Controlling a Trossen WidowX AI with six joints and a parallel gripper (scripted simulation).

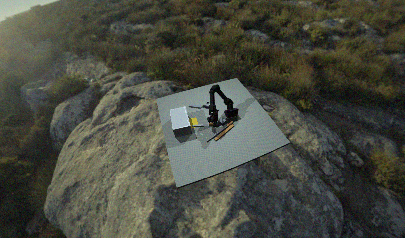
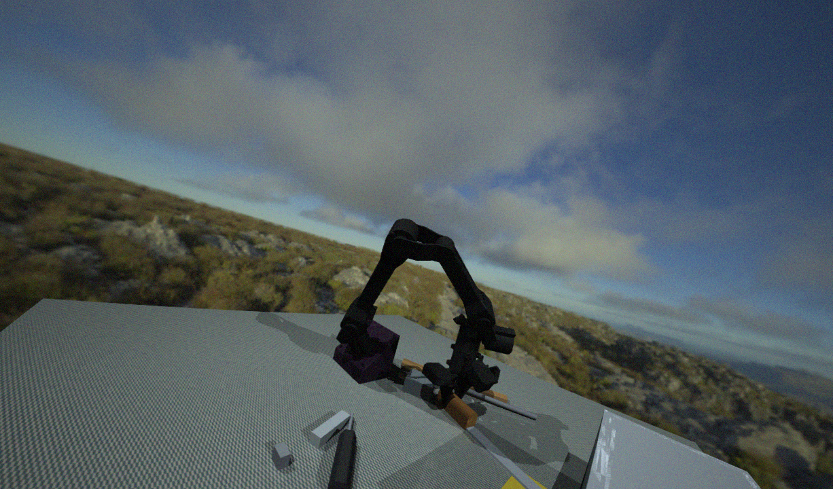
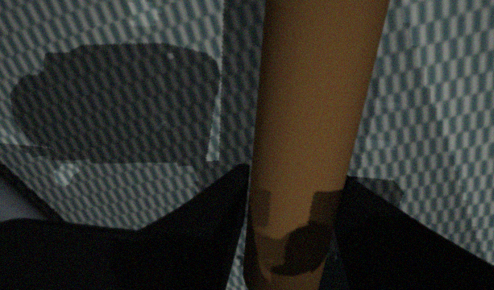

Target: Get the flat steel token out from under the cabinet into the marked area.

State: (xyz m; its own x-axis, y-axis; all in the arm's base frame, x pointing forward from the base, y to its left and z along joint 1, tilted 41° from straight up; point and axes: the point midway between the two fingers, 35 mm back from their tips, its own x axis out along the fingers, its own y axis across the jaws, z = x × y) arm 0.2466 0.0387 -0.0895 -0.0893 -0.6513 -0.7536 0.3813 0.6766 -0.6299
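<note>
Right now the grey block is 9 cm behind my gripper tip and 1 cm above it. Round my gripper tip: grey bar (9 cm behind, 28 cm to the right); small grey cube (8 cm behind, 38 cm to the right); wooden stick (5 cm behind, 14 cm to the left).
</note>
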